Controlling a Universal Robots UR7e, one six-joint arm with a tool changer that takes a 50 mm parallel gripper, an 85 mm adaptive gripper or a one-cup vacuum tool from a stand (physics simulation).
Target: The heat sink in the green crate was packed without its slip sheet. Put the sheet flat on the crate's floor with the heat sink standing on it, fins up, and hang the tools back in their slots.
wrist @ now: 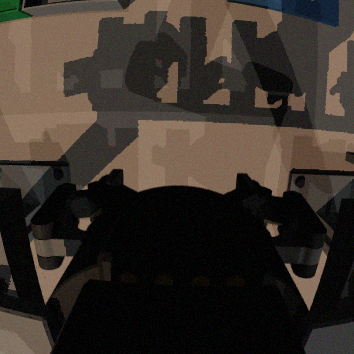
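Places are measured from the arm's base along level axes (x down, y left, z ahead), in centimetres.
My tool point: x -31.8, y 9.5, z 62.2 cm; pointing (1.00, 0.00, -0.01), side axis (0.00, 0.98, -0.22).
Ahead of a thing's pixels: the offset from my tool point to its top centre. "spot": to the spot under its first point. Level surfaces: height alone.
My gripper [180, 181] is at the bottom centre of the wrist view, very dark, with its two fingers spread wide apart and nothing visible between them. It is open. Its knuckles overlap the tool stand's plates on both sides. The tool stand shows as a left plate @[spot: dx +34.8, dy -19.3, dz +8.9 cm] [37, 170] and a right plate @[spot: dx +34.8, dy +21.3, dz -0.5 cm] [320, 179], each with a round hole. A corner of the green crate @[spot: dx +31.8, dy -27.1, dz -13.3 cm] [11, 11] shows at the top left edge; its inside is out of view. The heat sink and the slip sheet do not show.
A grey-rimmed tray or box @[spot: dx +33.9, dy -18.2, dz -15.0 cm] [75, 7] is cut off at the top, beside the green corner. A blue container @[spot: dx +35.0, dy +12.7, dz -23.5 cm] [310, 11] is cut off at the top right. Hard shadows cross the tan table @[dx +36.0 cm] [50, 37]. Pale stand parts @[spot: dx +1.2, dy -4.0, dz -0.3 cm] [22, 335] show at the bottom left.
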